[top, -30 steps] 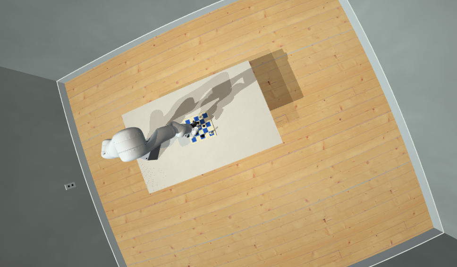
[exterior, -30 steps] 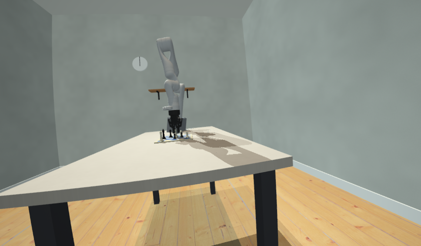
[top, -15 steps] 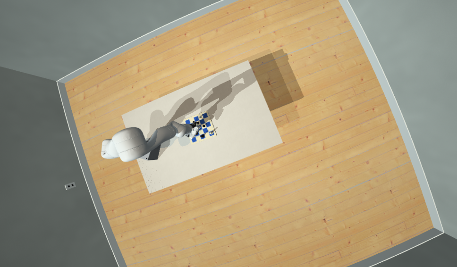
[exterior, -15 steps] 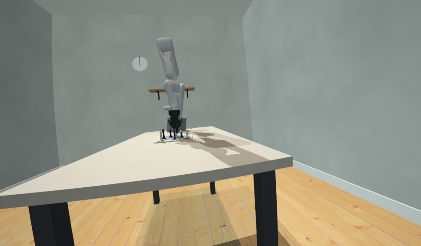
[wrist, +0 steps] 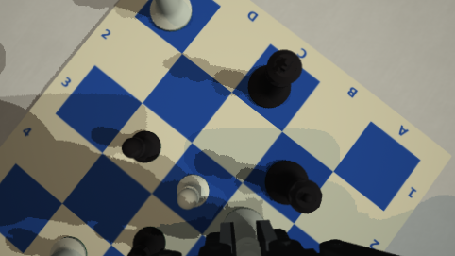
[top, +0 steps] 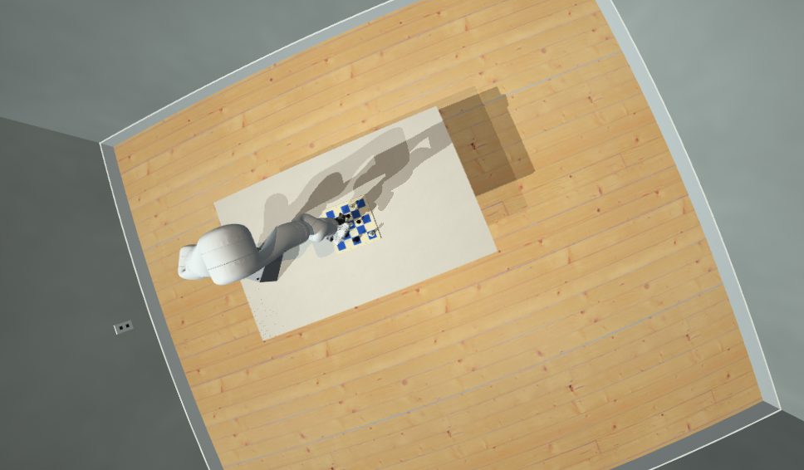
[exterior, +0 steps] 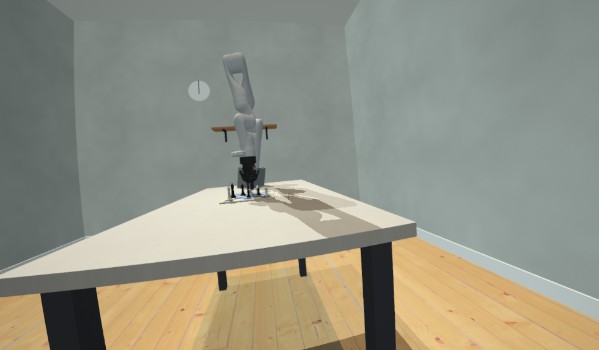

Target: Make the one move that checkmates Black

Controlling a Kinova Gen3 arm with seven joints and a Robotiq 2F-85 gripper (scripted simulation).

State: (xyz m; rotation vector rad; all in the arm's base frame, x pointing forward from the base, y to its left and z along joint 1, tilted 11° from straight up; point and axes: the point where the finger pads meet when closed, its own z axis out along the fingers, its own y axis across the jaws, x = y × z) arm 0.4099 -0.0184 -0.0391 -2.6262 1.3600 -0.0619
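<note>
Now: hand 4 cm short of the white pawn and 3 cm above it. Also, from my hand: cream chessboard (4 cm ahead, 1 cm to the right, 4 cm below); then white king (11 cm ahead, 9 cm to the right, 1 cm below); then black king (3 cm ahead, 8 cm to the right, 1 cm below).
</note>
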